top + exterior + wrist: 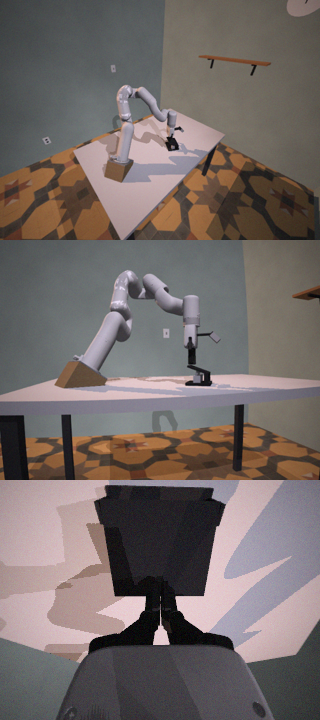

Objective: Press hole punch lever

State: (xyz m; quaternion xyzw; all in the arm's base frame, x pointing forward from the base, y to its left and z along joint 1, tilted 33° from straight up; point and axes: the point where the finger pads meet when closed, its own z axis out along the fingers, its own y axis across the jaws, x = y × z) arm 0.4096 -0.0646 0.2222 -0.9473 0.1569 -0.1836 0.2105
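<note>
The hole punch lever lies 50 mm below my hand, 30 mm ahead of it and 10 mm to the right of it. Round my hand: black hole punch: 70 mm below, 40 mm ahead, 10 mm to the right.
</note>
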